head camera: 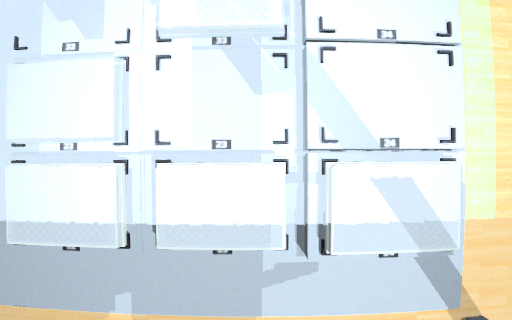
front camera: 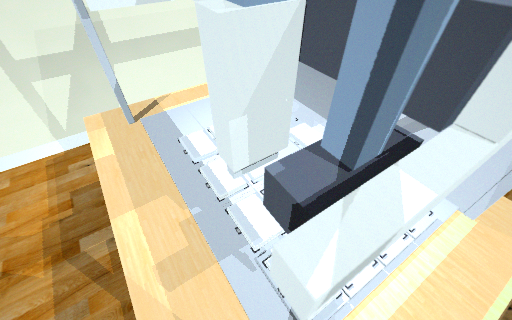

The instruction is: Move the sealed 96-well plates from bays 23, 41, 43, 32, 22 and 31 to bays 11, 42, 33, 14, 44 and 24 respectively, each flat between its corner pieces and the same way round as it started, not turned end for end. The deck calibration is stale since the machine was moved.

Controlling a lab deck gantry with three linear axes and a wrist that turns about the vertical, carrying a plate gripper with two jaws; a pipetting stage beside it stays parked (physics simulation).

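Places are measured from the robot's base along level axes (x ahead, y left, z up), in millimetres.
Pixels of known places: robot's base, link origin: (front camera: pixel 178 141).
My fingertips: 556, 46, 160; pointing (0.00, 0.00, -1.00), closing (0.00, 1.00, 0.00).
Observation:
Ahead of a thing's pixels: the offset from my fingertips to its top centre, as dx, dy, dz. "spot": to the spot under its first point.
In the head view, a pale sealed plate @[-2, -1, -131] (head camera: pixel 392 210) lies at bay 14, below empty bay 24 @[spot: -6, +105, -145] (head camera: pixel 385 95); whether it is fully seated is unclear. Bay 23 @[spot: -165, +102, -160] (head camera: pixel 222 102) and bay 32 @[spot: -326, +194, -160] (head camera: pixel 75 22) are empty. Plates lie in bay 22 @[spot: -325, +103, -145] (head camera: pixel 62 102) and bay 33 @[spot: -150, +187, -145] (head camera: pixel 235 12). In the front view, a plate @[-494, -1, -145] (front camera: pixel 199 144) lies at the far end of the near row, at bay 11. My gripper's dark body is low above the bay 14 and 24 side. Its jaws are hidden behind that body and the pale beam, and so is whatever lies between them.
Other plates lie in bay 12 @[spot: -326, +2, -145] (head camera: pixel 62 202) and bay 13 @[spot: -165, +1, -145] (head camera: pixel 220 205). Bay 34 @[spot: -7, +189, -145] (head camera: pixel 380 12) is empty. In the front view, the tall pale pipetting stage (front camera: pixel 255 85) stands beside the gripper, and a pale beam (front camera: pixel 350 235) crosses the right front. A thin post (front camera: pixel 107 65) stands at the back left.

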